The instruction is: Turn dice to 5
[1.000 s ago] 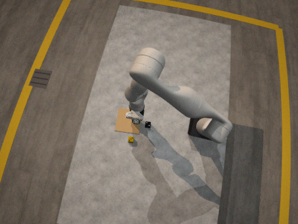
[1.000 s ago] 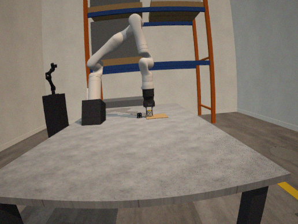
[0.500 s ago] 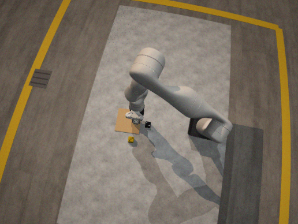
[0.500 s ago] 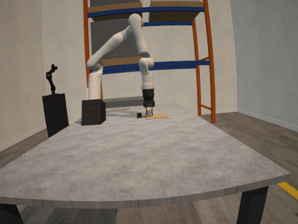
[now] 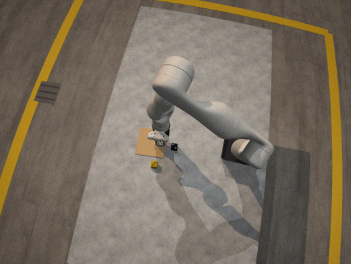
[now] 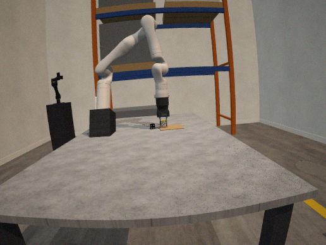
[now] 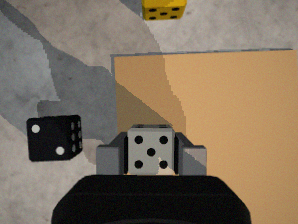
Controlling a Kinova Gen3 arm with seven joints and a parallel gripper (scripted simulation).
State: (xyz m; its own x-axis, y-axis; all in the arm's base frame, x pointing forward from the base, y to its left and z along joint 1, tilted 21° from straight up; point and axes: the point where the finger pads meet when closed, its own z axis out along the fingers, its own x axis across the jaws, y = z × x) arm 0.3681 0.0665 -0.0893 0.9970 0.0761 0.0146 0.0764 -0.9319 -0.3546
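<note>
My hand is right at the white die. From my hand the other things lie so: tan mat (40 mm ahead, 30 mm below); black die (70 mm behind, 10 mm below); yellow die (110 mm to the left, 10 mm below).
</note>
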